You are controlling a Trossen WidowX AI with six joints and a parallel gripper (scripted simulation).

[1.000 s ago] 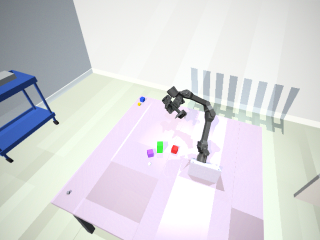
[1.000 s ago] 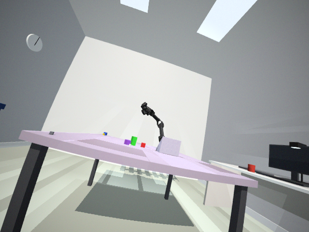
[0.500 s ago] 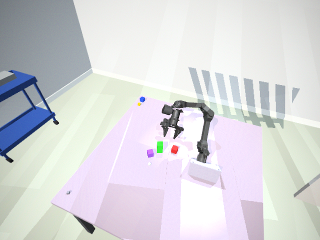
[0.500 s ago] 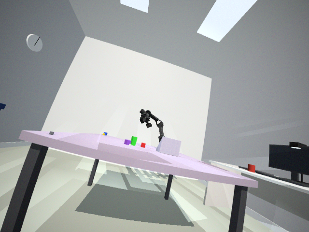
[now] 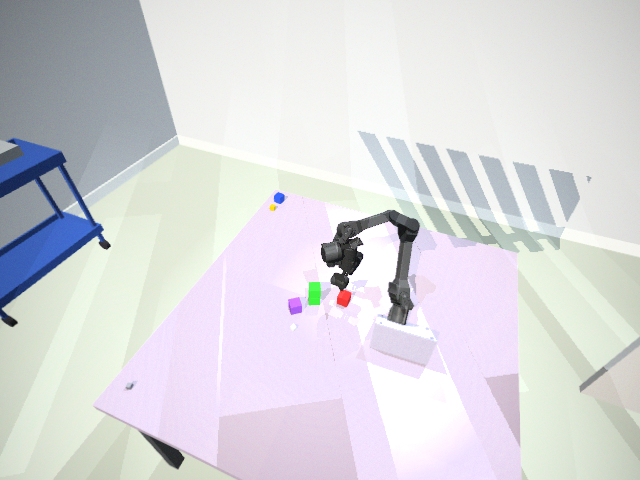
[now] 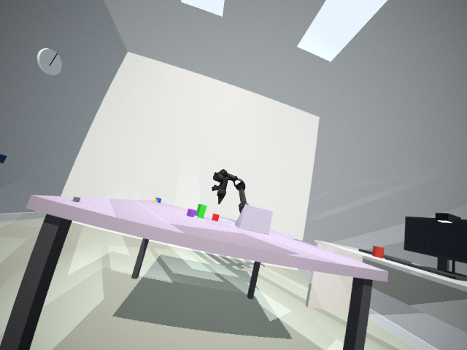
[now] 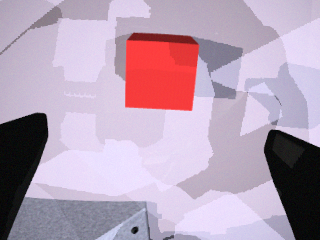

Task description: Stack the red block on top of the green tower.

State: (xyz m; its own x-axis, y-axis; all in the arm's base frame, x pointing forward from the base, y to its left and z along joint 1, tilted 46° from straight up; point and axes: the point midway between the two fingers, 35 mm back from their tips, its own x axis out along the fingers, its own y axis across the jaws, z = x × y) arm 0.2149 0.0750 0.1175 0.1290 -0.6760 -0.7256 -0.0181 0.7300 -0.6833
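Now: gripper tip 100 mm above the red block. Round my gripper tip: small white cube: 210 mm to the left, 120 mm ahead, 110 mm below; purple block: 160 mm ahead, 130 mm to the left, 100 mm below; blue block: 600 mm ahead, 450 mm to the right, 100 mm below.
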